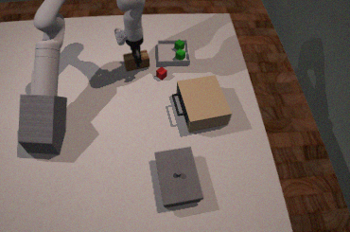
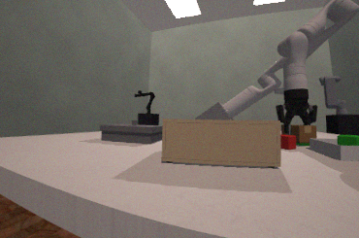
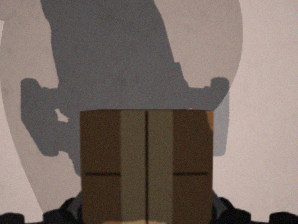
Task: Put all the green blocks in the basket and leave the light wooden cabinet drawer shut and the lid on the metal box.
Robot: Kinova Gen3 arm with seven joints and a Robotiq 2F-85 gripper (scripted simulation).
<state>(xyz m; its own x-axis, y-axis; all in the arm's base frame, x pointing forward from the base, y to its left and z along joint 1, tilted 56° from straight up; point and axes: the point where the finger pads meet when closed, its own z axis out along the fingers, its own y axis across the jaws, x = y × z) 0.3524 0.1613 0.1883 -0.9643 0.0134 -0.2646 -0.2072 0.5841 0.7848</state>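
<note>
My hand is 2 cm past the blue block and 2 cm above it. Round my hand: basket: 17 cm ahead, 6 cm to the left, 3 cm below; cardboard box: right at my hand; red block: 11 cm ahead, 7 cm to the right, 2 cm below.
</note>
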